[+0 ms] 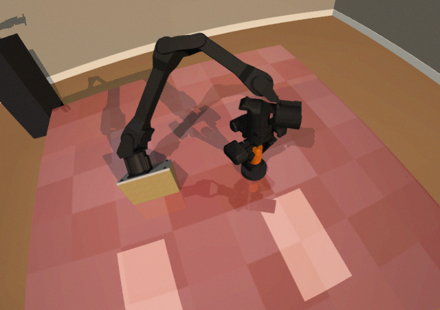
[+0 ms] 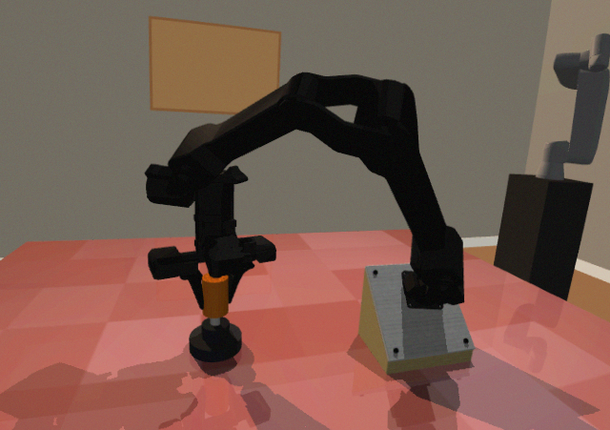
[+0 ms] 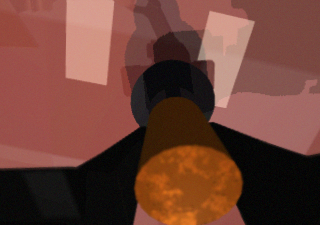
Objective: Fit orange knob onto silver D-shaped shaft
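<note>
Right now my gripper tip is 40 mm above the pedestal. From my gripper tip the other things lie so: orange knob: 30 mm above.
</note>
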